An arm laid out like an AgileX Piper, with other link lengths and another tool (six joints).
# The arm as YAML. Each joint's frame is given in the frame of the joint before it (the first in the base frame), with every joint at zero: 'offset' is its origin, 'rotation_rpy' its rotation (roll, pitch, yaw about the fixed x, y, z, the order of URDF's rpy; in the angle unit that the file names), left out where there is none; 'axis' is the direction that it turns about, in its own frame. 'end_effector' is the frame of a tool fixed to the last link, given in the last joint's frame.
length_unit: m
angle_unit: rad
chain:
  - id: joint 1
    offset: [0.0, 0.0, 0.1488]
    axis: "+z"
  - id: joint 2
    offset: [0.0, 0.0, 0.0]
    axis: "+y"
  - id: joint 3
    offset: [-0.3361, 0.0, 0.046]
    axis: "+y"
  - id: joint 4
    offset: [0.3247, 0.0, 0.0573]
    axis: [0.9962, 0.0, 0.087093]
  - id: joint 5
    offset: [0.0, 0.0, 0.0]
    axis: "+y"
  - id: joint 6
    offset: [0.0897, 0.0, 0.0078]
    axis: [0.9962, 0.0, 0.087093]
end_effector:
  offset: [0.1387, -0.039, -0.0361]
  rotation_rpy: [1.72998, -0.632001, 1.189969]
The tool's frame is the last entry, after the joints.
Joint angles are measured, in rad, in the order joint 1, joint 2, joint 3, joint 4, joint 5, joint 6. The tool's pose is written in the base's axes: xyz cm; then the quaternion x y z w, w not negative. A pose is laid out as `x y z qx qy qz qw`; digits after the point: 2 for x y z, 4 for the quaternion.
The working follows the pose.
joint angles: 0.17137, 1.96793, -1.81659, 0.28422, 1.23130, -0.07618
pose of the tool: 50.83 11.12 21.70 0.8509 0.5241 0.0294 0.0215
Where each joint sits with the arm in this pose, in the base's axes (m; each line is computed from the numbers above, not from the rounded line before):
joint 1: 0.0000 0.0000 0.1488
joint 2: 0.0000 0.0000 0.1488
joint 3: 0.1699 0.0294 0.4410
joint 4: 0.4947 0.0856 0.4486
joint 5: 0.4947 0.0856 0.4486
joint 6: 0.5149 0.1133 0.3654
the tool: 0.5083 0.1112 0.2170

